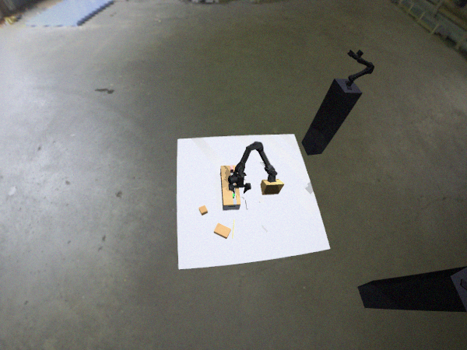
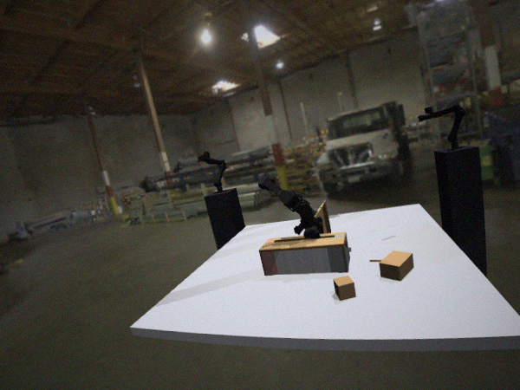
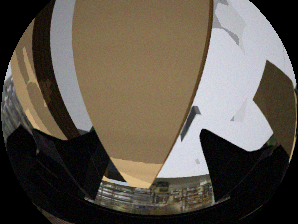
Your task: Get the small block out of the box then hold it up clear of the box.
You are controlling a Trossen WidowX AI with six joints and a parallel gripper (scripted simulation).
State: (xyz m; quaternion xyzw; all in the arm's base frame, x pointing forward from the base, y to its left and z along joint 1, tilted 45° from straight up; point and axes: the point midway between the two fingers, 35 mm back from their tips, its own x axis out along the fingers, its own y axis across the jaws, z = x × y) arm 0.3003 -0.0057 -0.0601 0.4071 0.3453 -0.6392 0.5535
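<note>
The green block is 6 cm ahead of my gripper tip and 1 cm to the left of it. Round my gripper tip: tan box: 8 cm to the right, 3 cm below, 3 cm ahead; then tan cube: 33 cm ahead, 8 cm to the left, 6 cm below; then thin stick: 28 cm to the left, 10 cm ahead, 8 cm below.
</note>
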